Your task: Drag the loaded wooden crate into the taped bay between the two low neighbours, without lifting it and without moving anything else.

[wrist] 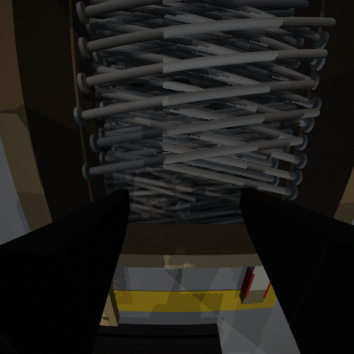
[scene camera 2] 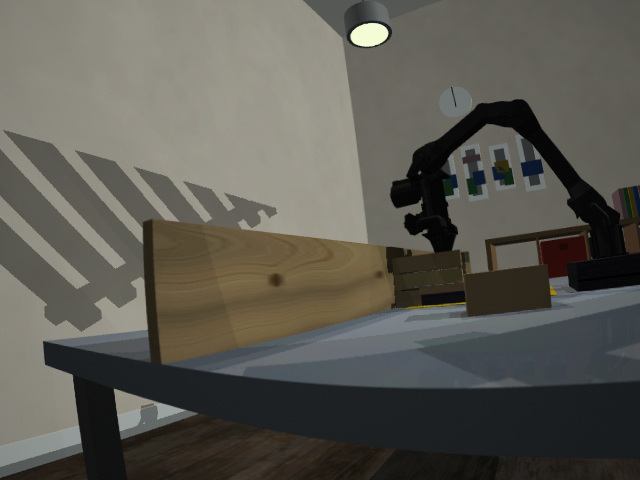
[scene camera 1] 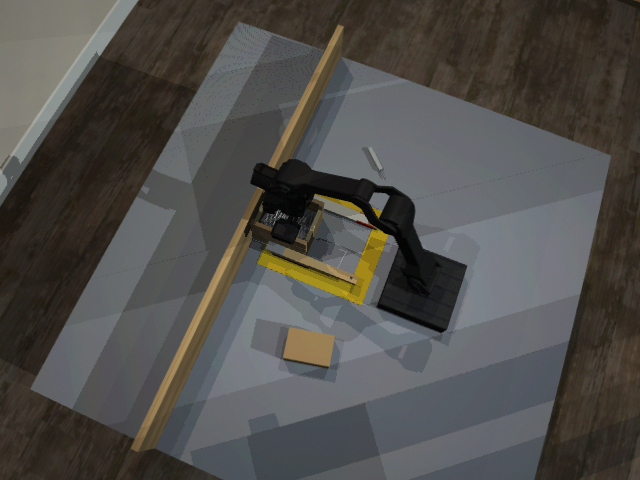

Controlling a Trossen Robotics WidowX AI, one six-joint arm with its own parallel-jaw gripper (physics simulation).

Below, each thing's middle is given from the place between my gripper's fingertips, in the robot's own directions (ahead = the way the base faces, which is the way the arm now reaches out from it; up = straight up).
Scene:
The low wooden strip (scene camera 1: 277, 250) lies 8 cm to the left of my hand, 8 cm behind it and 7 cm below it. Round my hand: wooden block (scene camera 2: 525, 288) 30 cm to the left, 16 cm behind, 6 cm below.

